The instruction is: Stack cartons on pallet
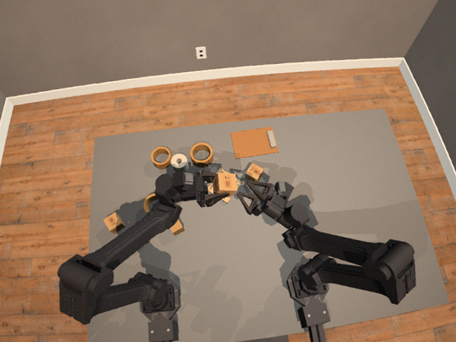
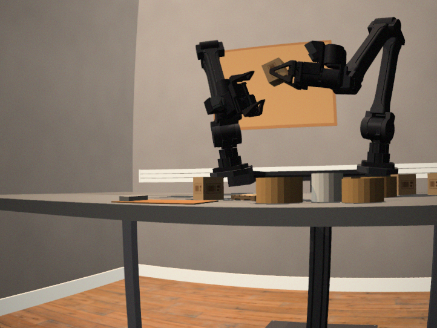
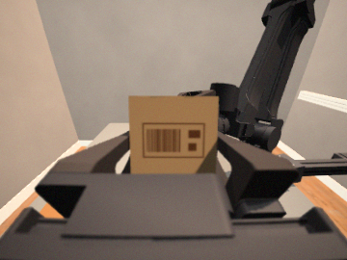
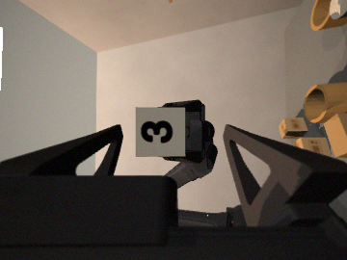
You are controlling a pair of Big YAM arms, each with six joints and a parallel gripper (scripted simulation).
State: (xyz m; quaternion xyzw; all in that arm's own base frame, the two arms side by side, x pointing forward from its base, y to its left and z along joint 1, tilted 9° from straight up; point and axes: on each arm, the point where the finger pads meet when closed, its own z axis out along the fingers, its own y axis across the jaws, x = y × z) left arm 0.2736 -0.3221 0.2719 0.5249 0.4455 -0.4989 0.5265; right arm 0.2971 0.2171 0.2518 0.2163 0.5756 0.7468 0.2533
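My left hand is 33 cm above the carton, 18 cm short of it and 14 cm to the left of it. From my left hand the other things lie so: wooden pallet (35 cm below, 15 cm ahead).
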